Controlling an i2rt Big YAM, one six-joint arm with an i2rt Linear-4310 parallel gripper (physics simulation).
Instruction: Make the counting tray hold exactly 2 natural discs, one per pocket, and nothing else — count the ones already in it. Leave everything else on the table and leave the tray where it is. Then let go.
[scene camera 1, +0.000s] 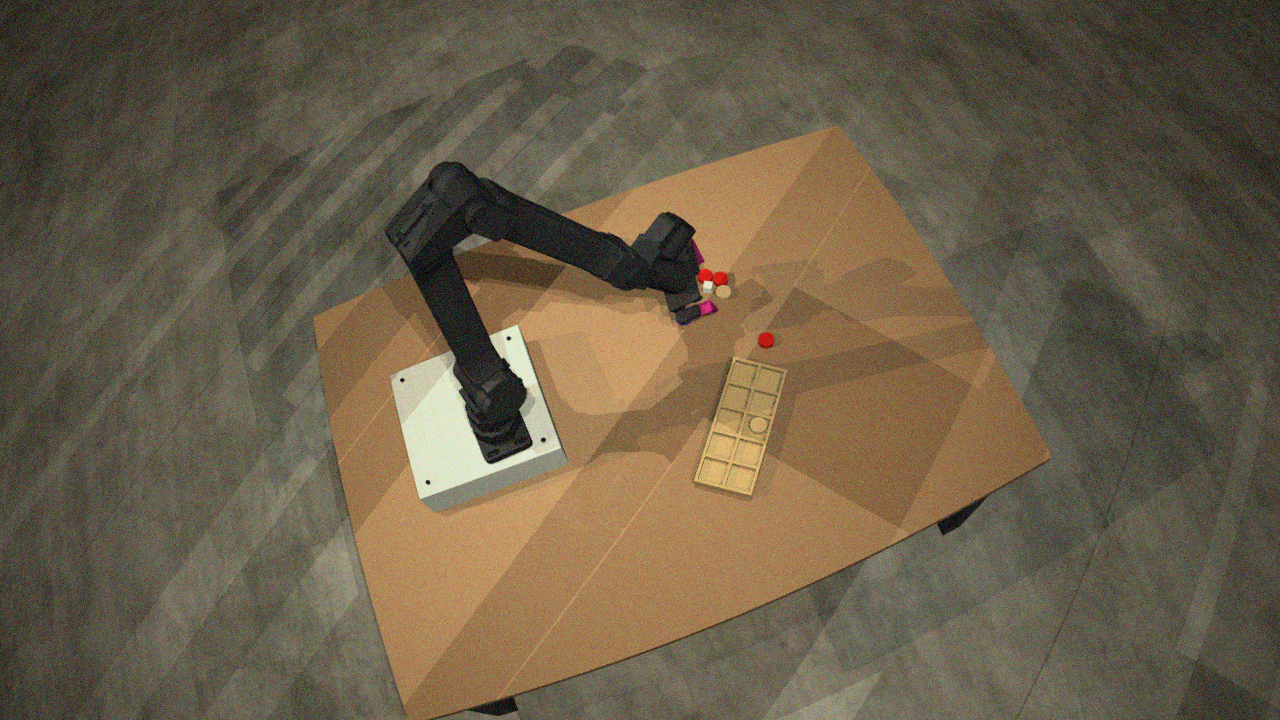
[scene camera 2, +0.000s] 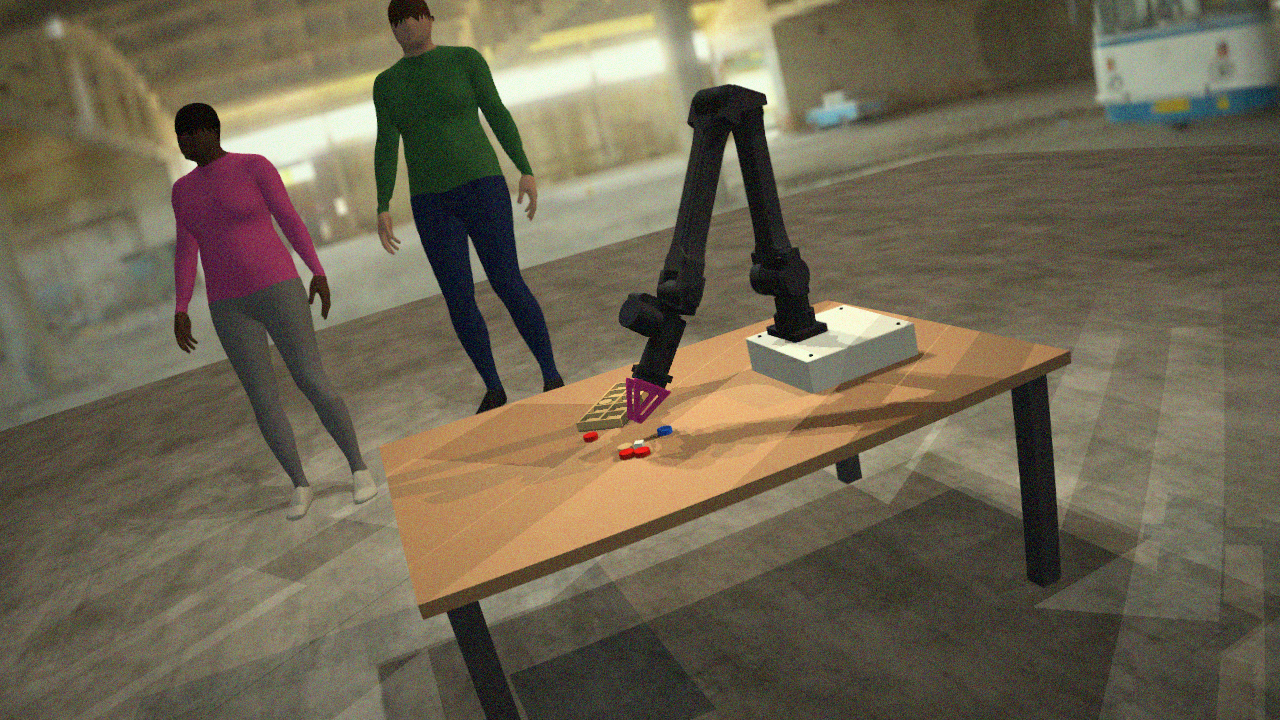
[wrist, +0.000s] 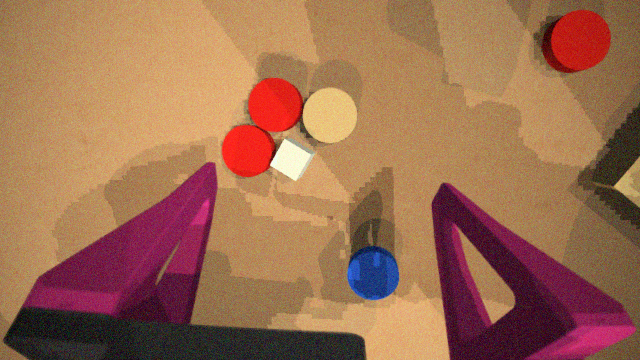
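The tan counting tray (scene camera 1: 723, 488) (scene camera 2: 597, 428) (wrist: 631, 182) has two columns of pockets. One natural disc (scene camera 1: 758, 425) lies in the right column's middle pocket in scene camera 1's view. Another natural disc (scene camera 1: 723, 291) (scene camera 2: 623, 445) (wrist: 330, 115) lies flat on the table, against or very near a red disc (scene camera 1: 720, 278) (scene camera 2: 625, 454) (wrist: 275, 105) and close to a white cube (scene camera 1: 708, 286) (scene camera 2: 638, 443) (wrist: 292, 159). My gripper (scene camera 1: 707, 281) (wrist: 330, 183) is wide open and empty, above the table near this cluster. The natural disc shows just beyond the fingertips in the wrist view.
A second red disc (scene camera 1: 705, 275) (scene camera 2: 641, 451) (wrist: 248, 151) touches or nearly touches the cube. A blue disc (scene camera 2: 664, 430) (wrist: 373, 272) lies apart, below the fingers in the wrist view. Another red disc (scene camera 1: 766, 340) (scene camera 2: 590, 437) (wrist: 580, 40) lies near the tray's end.
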